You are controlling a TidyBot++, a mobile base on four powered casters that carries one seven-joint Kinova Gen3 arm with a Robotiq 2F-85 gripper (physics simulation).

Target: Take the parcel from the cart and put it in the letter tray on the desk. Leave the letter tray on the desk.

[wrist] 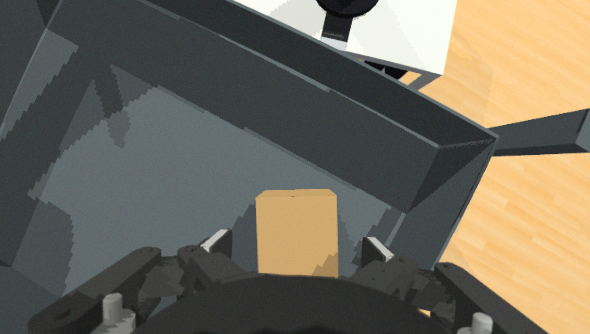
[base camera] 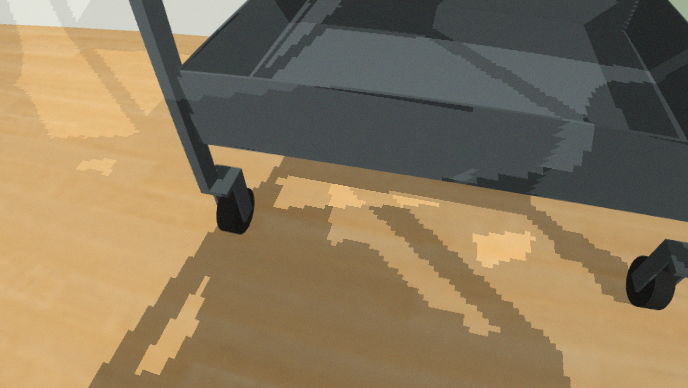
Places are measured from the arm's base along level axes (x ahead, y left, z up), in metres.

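Pixels of known places: gripper, fingertip midpoint: (wrist: 296, 248).
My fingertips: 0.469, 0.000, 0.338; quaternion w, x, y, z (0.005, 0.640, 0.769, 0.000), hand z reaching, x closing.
Behind a point stands the place of what it marks, as x, y, z.
The parcel (wrist: 297, 232) {0.464, 0.000, 0.316}, a tan box, sits in the cart's upper tray, near one corner. Its lower part in the wrist view is hidden behind the gripper body. My gripper (wrist: 296, 248) {0.469, 0.000, 0.338} is open, with one finger on each side of the parcel in the picture and a gap on both sides. It points down over the tray; how high it is above the parcel I cannot tell. The dark grey cart (base camera: 350, 130) {0.332, -0.007, -0.231} (wrist: 325, 130) {0.378, 0.006, 0.266} shows in both views; the base camera shows its lower tray and casters. The letter tray and the desk do not show in either view.
The robot's white base top (wrist: 400, 37) shows beyond the tray wall, with a black round part (wrist: 347, 6) on it. A cart handle bar (wrist: 540, 132) {0.365, 0.121, 0.362} sticks out past the tray corner. Two cart casters (base camera: 235, 212) {0.360, 0.108, -0.354} (base camera: 650, 282) {0.269, -0.284, -0.357} stand on the wooden floor.
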